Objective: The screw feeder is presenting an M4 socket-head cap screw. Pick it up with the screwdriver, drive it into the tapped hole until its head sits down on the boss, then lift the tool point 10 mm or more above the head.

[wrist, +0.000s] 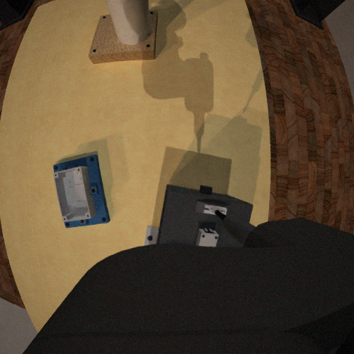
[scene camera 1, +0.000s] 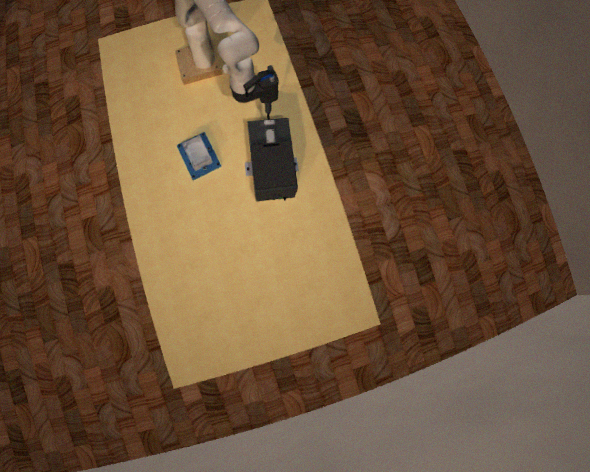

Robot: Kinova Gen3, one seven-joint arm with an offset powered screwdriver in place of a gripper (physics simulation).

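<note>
The screwdriver points down, its tip at the pale pickup plate on the near end of the black screw feeder. The tip appears at or just above that plate; the exact gap cannot be told. The M4 screw is too small or hidden to make out, so whether it is on the bit does not show. A pale open box sits on a blue plate, apart from the feeder. Small dark holes show on both; which one is the tapped hole cannot be told.
The feeder has a pale block behind the pickup plate and side tabs. The arm's wooden base board lies on the yellow mat. The dark tool body covers the wrist view's lower part.
</note>
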